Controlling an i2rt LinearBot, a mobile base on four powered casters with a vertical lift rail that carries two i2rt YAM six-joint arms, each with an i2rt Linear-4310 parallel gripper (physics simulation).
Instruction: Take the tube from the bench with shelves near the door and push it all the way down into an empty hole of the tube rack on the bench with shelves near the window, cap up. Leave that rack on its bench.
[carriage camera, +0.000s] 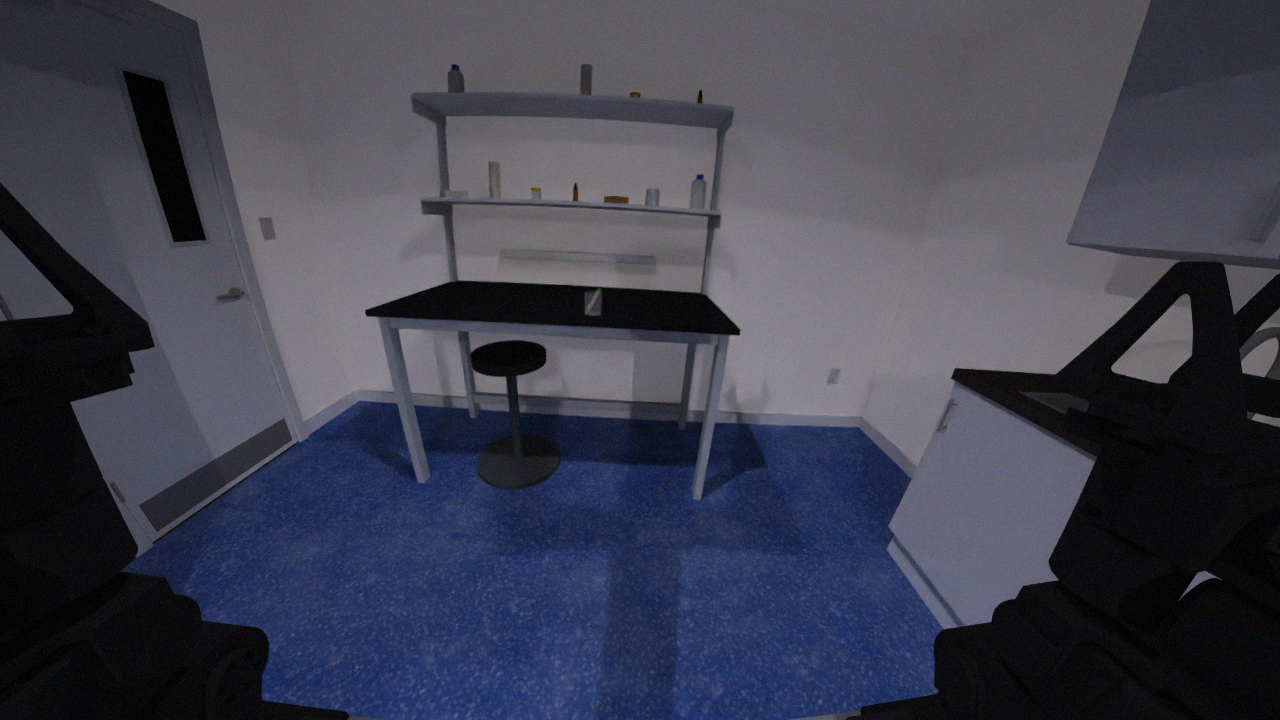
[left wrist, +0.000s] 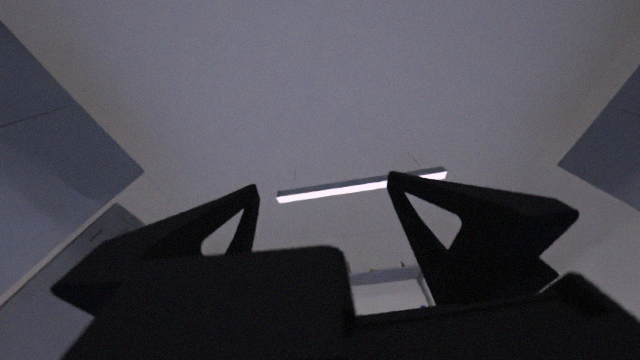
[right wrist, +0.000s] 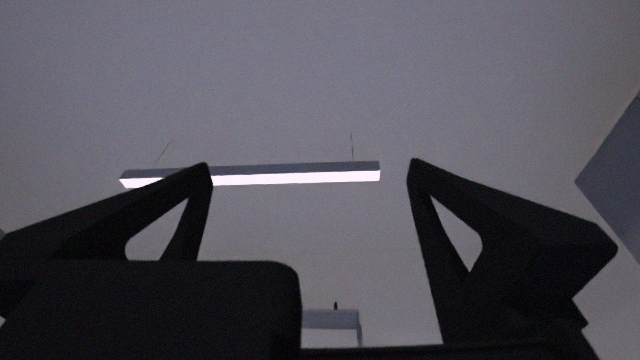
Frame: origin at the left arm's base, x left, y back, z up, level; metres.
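Seen in the pictures: left gripper, fingertip midpoint: (left wrist: 323, 185); right gripper, fingertip midpoint: (carriage camera: 1254, 268) (right wrist: 308, 171).
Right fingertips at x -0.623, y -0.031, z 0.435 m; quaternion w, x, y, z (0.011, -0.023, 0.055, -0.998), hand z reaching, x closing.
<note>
A point is followed by its place in that frame.
The bench with shelves near the door (carriage camera: 501, 308) @(x 0.198, y -1.331, z 0.061 m) stands ahead across the floor in the carriage camera, with a black top. On it, right of its middle, stands a small clear beaker (carriage camera: 592, 305) @(x -0.195, y -1.267, z 0.105 m) with a thin, pale tube (carriage camera: 596, 294) @(x -0.209, y -1.271, z 0.150 m) leaning in it, its greenish end up. My left gripper (left wrist: 323, 185) @(x 0.007, y -0.034, z 0.435 m) is open and empty, pointing up toward the ceiling. My right gripper (right wrist: 308, 171) @(x -0.623, y -0.031, z 0.435 m) is open and empty, also pointing up. Both are far from the bench. The tube rack and the bench near the window do not show in the views of now.
A black-topped stool (carriage camera: 508, 358) @(x 0.207, y -1.395, z -0.193 m) stands at the bench's front. Bottles and jars stand on its upper shelf (carriage camera: 537, 105) @(x 0.135, y -1.779, z 0.956 m) and lower shelf (carriage camera: 537, 205) @(x 0.146, y -1.806, z 0.497 m). The door (carriage camera: 98, 268) @(x 1.641, y -1.005, z 0.256 m) is at the left. A white base cabinet (carriage camera: 975, 501) @(x -1.505, y -0.613, z -0.317 m) and a wall cabinet (carriage camera: 1190, 134) @(x -1.775, y -0.678, z 0.820 m) are at the right.
</note>
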